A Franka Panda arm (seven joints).
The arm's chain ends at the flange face. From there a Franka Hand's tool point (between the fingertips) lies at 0.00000 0.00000 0.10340 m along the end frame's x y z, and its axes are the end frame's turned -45 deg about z.
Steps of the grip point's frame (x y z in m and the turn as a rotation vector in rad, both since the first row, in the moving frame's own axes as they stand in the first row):
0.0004 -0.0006 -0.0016 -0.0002 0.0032 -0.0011
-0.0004 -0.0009 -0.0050 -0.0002 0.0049 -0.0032
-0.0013 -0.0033 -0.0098 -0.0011 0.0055 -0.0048
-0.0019 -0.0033 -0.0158 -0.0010 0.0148 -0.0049
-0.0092 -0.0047 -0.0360 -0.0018 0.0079 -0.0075
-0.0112 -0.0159 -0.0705 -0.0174 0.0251 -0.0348
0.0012 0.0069 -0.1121 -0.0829 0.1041 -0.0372
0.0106 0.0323 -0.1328 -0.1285 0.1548 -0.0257
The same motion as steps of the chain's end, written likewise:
-0.0004 -0.0005 -0.0016 0.0021 0.0024 -0.0011
-0.0013 0.0000 -0.0050 0.0033 0.0036 -0.0032
-0.0037 -0.0011 -0.0098 0.0031 0.0047 -0.0048
-0.0048 0.0000 -0.0158 0.0098 0.0112 -0.0049
-0.0105 0.0036 -0.0360 0.0043 0.0069 -0.0075
-0.0223 -0.0027 -0.0705 0.0054 0.0301 -0.0348
-0.0079 0.0058 -0.1112 0.0150 0.1322 -0.0372
0.0098 0.0175 -0.1307 0.0186 0.2003 -0.0257

